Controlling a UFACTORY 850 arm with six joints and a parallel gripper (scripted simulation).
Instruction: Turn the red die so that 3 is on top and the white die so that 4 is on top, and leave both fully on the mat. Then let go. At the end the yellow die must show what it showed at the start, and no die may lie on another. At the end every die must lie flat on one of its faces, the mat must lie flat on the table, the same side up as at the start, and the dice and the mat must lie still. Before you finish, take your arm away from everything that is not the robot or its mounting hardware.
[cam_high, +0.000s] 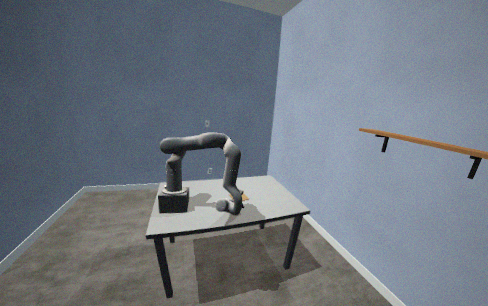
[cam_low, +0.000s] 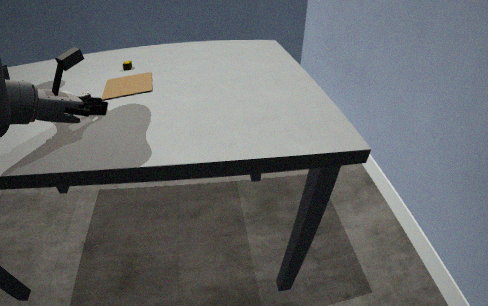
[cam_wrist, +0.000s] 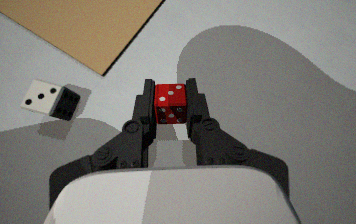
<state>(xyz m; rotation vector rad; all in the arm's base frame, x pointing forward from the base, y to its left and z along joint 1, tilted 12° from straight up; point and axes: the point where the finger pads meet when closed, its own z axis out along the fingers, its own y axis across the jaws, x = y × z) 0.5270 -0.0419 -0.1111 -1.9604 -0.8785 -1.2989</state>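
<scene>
My hand is 70 mm past the white die, 70 mm to the right of it and 10 mm above it. Also, from my hand: tan mat 20 mm ahead, 160 mm to the left, 20 mm below; red die 10 mm to the left, 10 mm below; yellow die 40 mm behind, 290 mm to the left, 10 mm below.
</scene>
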